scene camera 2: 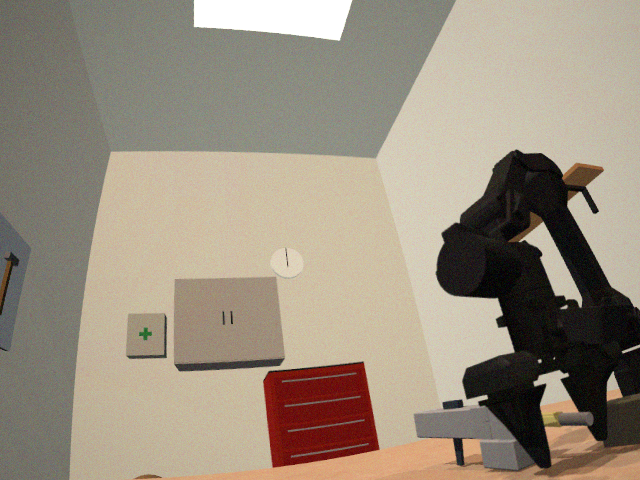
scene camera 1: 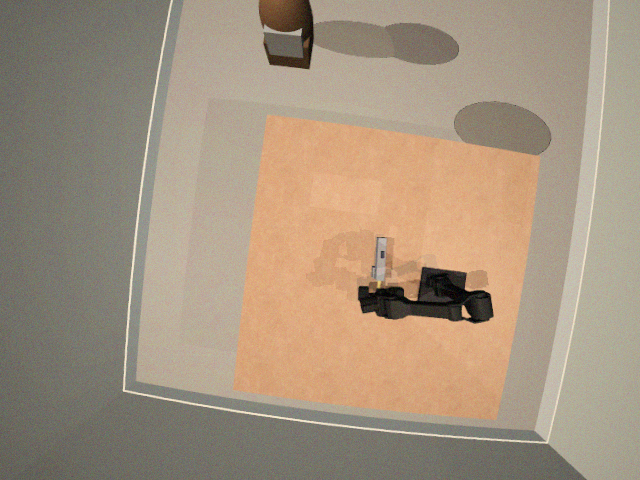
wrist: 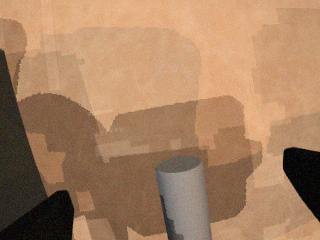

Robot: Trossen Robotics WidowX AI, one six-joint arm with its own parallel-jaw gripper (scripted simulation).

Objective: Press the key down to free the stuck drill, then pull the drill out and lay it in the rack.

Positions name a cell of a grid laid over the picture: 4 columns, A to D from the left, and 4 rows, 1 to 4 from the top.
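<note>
Gripper (scene camera 2: D4) open, holding nothing. Drill (scene camera 2: D4). Gripper (wrist: C4) visible here too.
</note>
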